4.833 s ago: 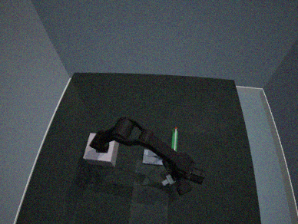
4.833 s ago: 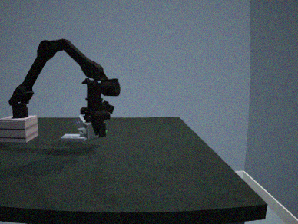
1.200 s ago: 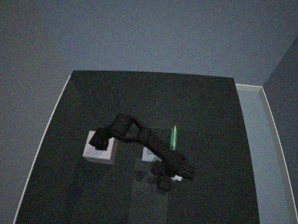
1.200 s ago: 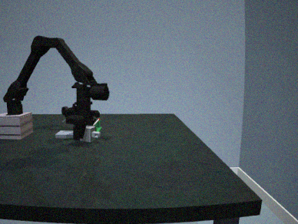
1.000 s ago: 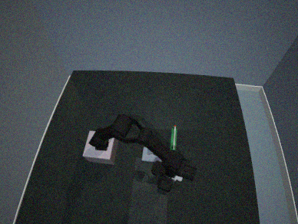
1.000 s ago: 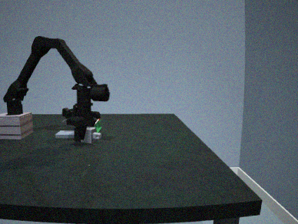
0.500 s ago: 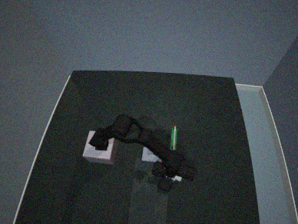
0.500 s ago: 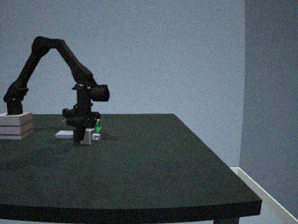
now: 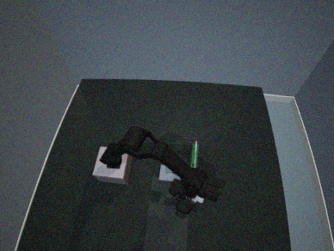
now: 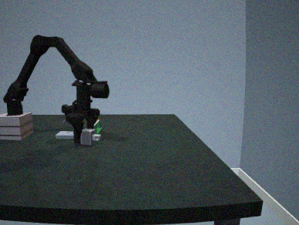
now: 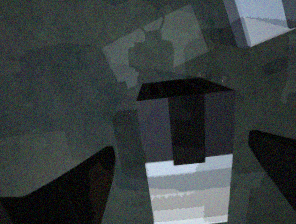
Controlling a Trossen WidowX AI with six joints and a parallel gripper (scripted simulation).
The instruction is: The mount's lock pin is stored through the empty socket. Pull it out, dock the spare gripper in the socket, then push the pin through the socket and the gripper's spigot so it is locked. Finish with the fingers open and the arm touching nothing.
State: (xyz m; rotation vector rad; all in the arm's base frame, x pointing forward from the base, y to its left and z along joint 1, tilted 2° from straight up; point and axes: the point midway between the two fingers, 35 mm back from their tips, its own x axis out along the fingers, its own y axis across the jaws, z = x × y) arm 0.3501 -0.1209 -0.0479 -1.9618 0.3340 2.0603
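The spare gripper is 2 cm ahead of my gripper tip and 1 cm to the right of it. Also, from my gripper tip: grey mount socket 7 cm behind, 11 cm to the left, 2 cm above; green rest 3 cm ahead, 22 cm to the left, 1 cm below.
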